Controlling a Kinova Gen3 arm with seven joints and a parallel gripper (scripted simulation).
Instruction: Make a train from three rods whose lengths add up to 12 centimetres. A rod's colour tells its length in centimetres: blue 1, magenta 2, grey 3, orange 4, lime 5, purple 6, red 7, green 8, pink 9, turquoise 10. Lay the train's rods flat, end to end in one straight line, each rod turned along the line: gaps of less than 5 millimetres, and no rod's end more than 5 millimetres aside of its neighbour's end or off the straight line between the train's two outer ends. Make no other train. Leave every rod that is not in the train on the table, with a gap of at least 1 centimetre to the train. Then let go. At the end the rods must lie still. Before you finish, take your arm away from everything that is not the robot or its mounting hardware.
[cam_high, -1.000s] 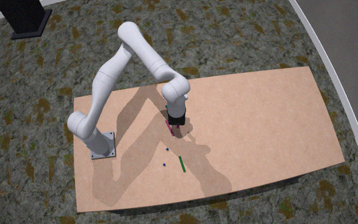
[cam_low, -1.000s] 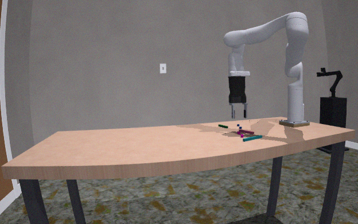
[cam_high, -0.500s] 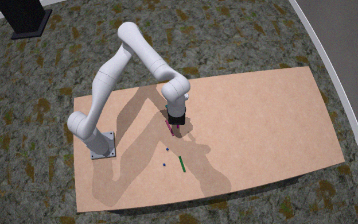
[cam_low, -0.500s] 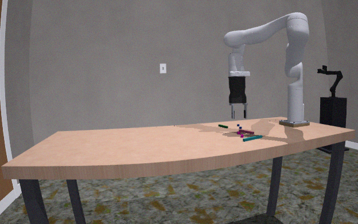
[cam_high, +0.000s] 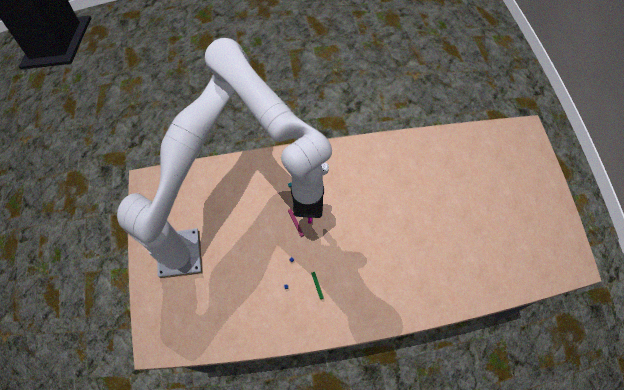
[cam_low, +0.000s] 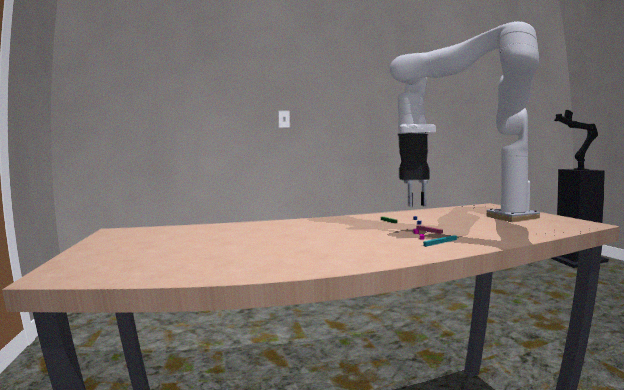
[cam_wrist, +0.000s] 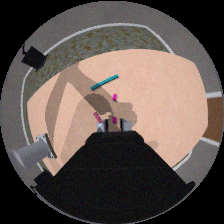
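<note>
Now: hand 8 cm above the pink rod, 4 cm past it and 1 cm to the left of it. The rest, counted from my hand: turquoise rod: 13 cm to the left, 8 cm below, 2 cm behind; green rod: 20 cm to the right, 8 cm below, 3 cm ahead.
</note>
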